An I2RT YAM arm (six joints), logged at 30 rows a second.
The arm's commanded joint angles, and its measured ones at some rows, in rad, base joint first. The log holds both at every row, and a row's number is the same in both.
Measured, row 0:
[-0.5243 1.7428 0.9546 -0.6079 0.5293 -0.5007]
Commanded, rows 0 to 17:
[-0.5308 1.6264 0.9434 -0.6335 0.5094 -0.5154]
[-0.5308 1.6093 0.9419 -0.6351 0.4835 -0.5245]
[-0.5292 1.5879 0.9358 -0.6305 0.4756 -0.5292]
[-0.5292 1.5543 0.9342 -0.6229 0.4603 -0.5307]
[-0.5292 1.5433 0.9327 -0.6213 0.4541 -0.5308]
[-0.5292 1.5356 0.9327 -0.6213 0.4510 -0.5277]
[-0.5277 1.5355 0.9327 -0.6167 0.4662 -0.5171]
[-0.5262 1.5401 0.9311 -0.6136 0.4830 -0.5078]
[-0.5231 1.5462 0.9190 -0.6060 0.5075 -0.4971]
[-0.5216 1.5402 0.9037 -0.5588 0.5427 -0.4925]
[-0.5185 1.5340 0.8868 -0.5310 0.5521 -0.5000]
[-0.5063 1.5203 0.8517 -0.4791 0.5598 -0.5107]
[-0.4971 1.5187 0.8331 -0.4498 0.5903 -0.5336]
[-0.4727 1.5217 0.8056 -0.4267 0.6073 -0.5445]
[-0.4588 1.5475 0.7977 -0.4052 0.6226 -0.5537]
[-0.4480 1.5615 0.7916 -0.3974 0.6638 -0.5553]
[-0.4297 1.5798 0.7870 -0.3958 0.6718 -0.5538]
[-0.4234 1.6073 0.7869 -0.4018 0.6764 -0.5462]
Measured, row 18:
[-0.4660 1.5570 0.7975 -0.4808 0.5842 -0.5316]
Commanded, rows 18 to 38:
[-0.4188 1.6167 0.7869 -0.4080 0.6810 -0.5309]
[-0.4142 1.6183 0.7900 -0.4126 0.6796 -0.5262]
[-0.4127 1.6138 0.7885 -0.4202 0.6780 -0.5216]
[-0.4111 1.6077 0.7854 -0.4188 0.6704 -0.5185]
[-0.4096 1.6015 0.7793 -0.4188 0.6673 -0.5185]
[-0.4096 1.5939 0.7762 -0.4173 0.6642 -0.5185]
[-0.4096 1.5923 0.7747 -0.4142 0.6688 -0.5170]
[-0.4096 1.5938 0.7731 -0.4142 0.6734 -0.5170]
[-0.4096 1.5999 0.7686 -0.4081 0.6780 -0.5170]
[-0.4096 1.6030 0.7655 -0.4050 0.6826 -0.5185]
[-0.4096 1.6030 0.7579 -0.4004 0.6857 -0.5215]
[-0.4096 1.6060 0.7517 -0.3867 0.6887 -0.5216]
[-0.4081 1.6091 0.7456 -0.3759 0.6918 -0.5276]
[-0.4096 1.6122 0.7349 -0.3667 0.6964 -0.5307]
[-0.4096 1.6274 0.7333 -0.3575 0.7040 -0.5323]
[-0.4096 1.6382 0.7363 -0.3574 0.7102 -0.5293]
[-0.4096 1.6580 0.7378 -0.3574 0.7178 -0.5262]
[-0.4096 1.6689 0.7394 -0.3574 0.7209 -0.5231]
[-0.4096 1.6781 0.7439 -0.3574 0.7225 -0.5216]
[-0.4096 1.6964 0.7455 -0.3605 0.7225 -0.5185]
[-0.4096 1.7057 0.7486 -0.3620 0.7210 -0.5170]
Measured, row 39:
[-0.4114 1.6581 0.7387 -0.3904 0.7097 -0.5343]
